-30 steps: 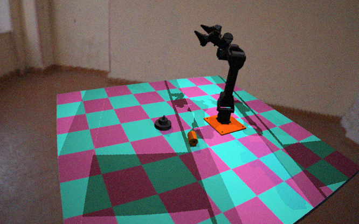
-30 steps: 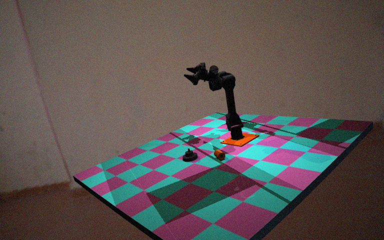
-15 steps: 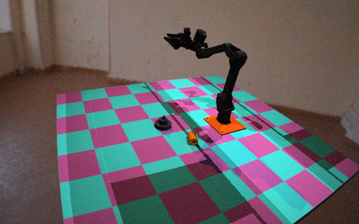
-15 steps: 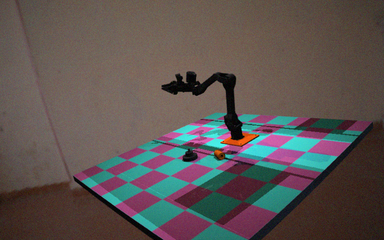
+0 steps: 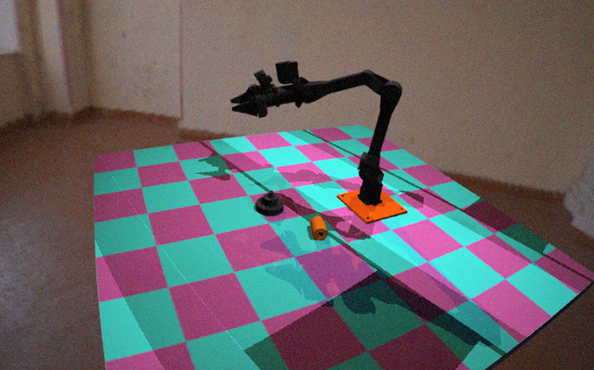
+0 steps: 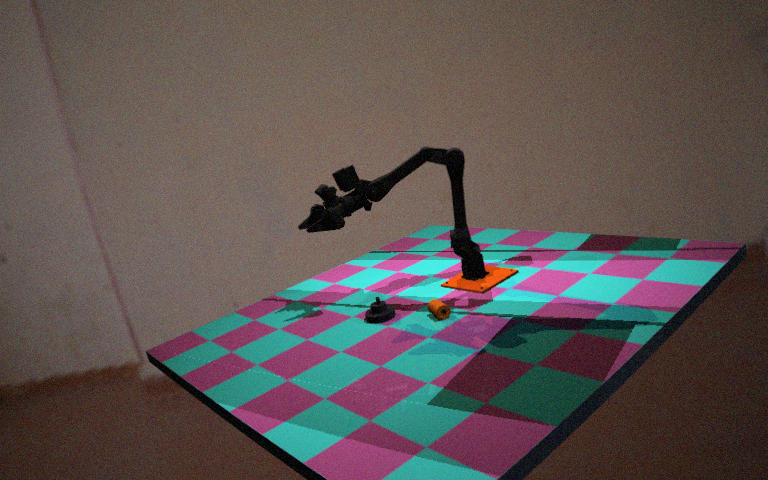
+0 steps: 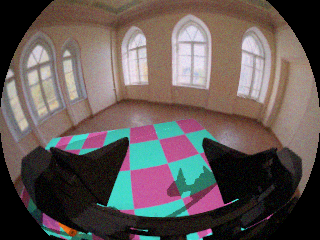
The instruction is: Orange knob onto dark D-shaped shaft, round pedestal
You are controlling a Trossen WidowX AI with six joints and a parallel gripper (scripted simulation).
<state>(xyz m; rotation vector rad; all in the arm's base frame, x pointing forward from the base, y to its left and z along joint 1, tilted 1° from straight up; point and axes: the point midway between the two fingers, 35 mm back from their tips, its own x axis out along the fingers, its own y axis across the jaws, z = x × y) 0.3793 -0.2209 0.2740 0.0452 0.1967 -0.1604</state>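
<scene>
The orange knob is 170 mm behind my gripper tip, 350 mm to the left of it and 250 mm below it. The rest, counted from my gripper tip: round pedestal 80 mm behind, 190 mm to the left, 240 mm below.
</scene>
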